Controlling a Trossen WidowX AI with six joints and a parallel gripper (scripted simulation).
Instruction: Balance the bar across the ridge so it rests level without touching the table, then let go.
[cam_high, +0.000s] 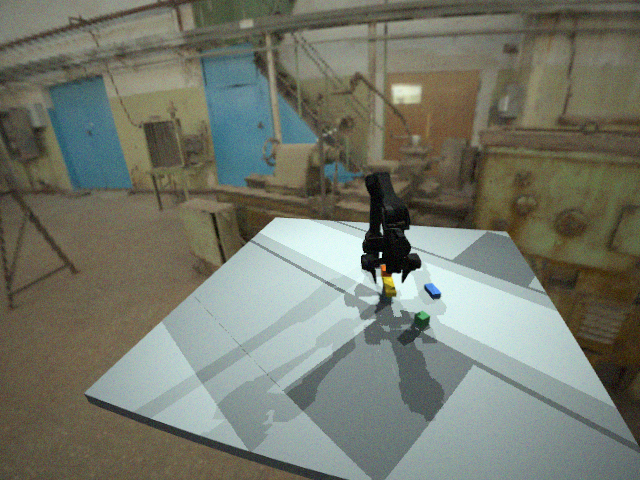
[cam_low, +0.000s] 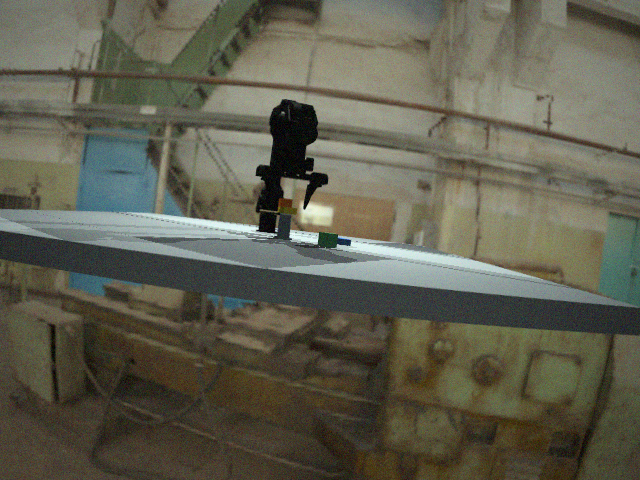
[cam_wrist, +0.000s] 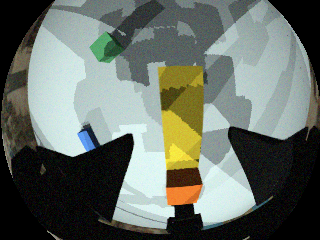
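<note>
Now: gripper tip 30 mm past the bar and 10 mm to the left of it. Round my gripper tip: flat blue block (100 mm behind, 150 mm to the left, 80 mm below); then green cube (80 mm ahead, 110 mm to the left, 70 mm below).
</note>
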